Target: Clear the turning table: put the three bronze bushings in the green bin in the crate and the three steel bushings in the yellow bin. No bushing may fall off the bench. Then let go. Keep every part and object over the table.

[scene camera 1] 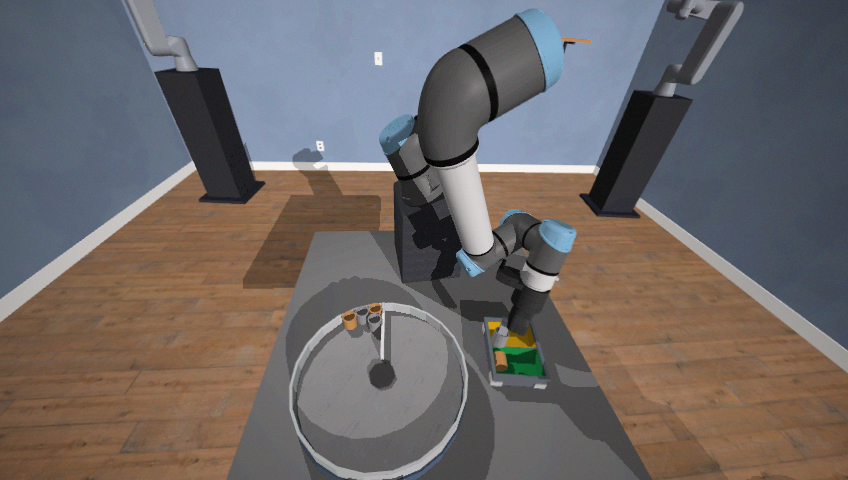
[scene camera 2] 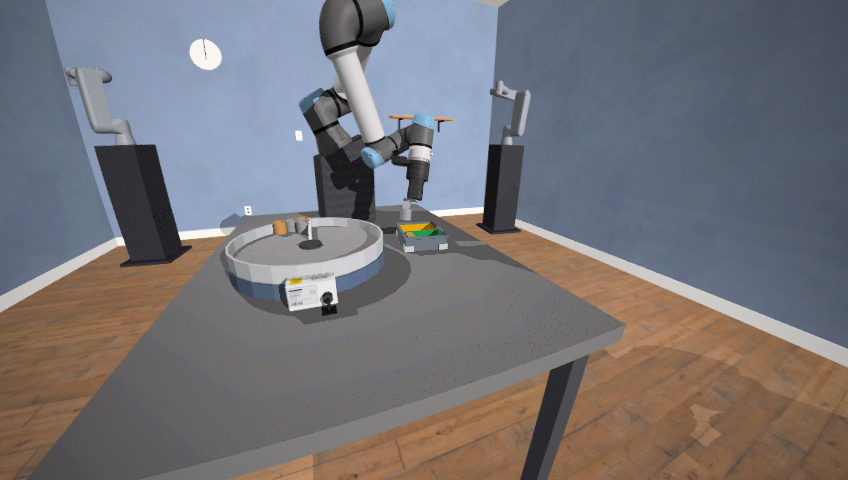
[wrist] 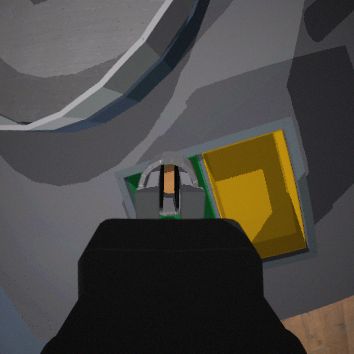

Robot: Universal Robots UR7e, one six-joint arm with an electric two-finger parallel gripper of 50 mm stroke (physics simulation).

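Frame: origin at the arm's base, x left, y back, z up, level; metres.
Where they show: gripper, fingertip midpoint: (scene camera 1: 498, 340) (scene camera 2: 405, 217) (wrist: 168, 175); arm's base at its link origin: (scene camera 1: 423, 190) (scene camera 2: 336, 147).
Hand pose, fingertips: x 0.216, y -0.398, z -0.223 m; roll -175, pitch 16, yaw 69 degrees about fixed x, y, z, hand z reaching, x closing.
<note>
Things, the pixels of their top centre, and the offset from my fingertips. "pt": a spot on its surface instead.
- steel bushing at its top centre: (wrist: 159, 188) (scene camera 1: 501, 331) (scene camera 2: 405, 207) dx +0.002, dy +0.003, dz +0.033 m
- crate at its top centre: (wrist: 216, 215) (scene camera 1: 514, 345) (scene camera 2: 420, 228) dx +0.058, dy +0.018, dz -0.047 m
- green bin at a spot on its surface: (wrist: 201, 172) pt dx +0.013, dy +0.016, dz -0.056 m
- bronze bushing at its top centre: (wrist: 172, 183) (scene camera 1: 500, 357) dx +0.014, dy -0.017, dz -0.053 m
- yellow bin at a spot on its surface: (wrist: 240, 192) pt dx +0.054, dy +0.047, dz -0.091 m
- turning table at its top centre: (scene camera 1: 381, 373) (scene camera 2: 310, 243) dx -0.301, dy -0.085, dz -0.036 m
- thin white bar at a spot on its surface: (scene camera 1: 382, 342) pt dx -0.308, dy -0.011, dz -0.015 m
- white control box at a spot on its surface: (scene camera 2: 310, 292) pt dx -0.278, dy -0.338, dz -0.060 m
My gripper (scene camera 1: 505, 327) (scene camera 2: 407, 202) (wrist: 168, 175) has its narrow fingers inside the bore of a steel bushing (scene camera 1: 500, 337) (scene camera 2: 405, 212) (wrist: 170, 156) and holds it from within, upright above the crate (scene camera 1: 520, 378) (scene camera 2: 426, 243) (wrist: 289, 126). In the wrist view the bushing overlaps the green bin (scene camera 1: 524, 358) (wrist: 201, 172). A bronze bushing (scene camera 1: 501, 361) lies in the green bin, near its left wall. The yellow bin (wrist: 240, 192) shows no bushing. Two bronze bushings (scene camera 1: 349, 321) (scene camera 1: 374, 308) and two steel bushings (scene camera 1: 362, 314) (scene camera 1: 374, 323) stand clustered on the turning table (scene camera 1: 333, 392).
The turning table has a raised pale rim (scene camera 1: 465, 380) (scene camera 2: 252, 270). A thin white bar (scene camera 1: 382, 342) runs from its dark hub (scene camera 1: 382, 374) to the rim, beside the bushings. A white control box (scene camera 2: 310, 292) sits at its front. The crate stands right of it, near the bench's right edge.
</note>
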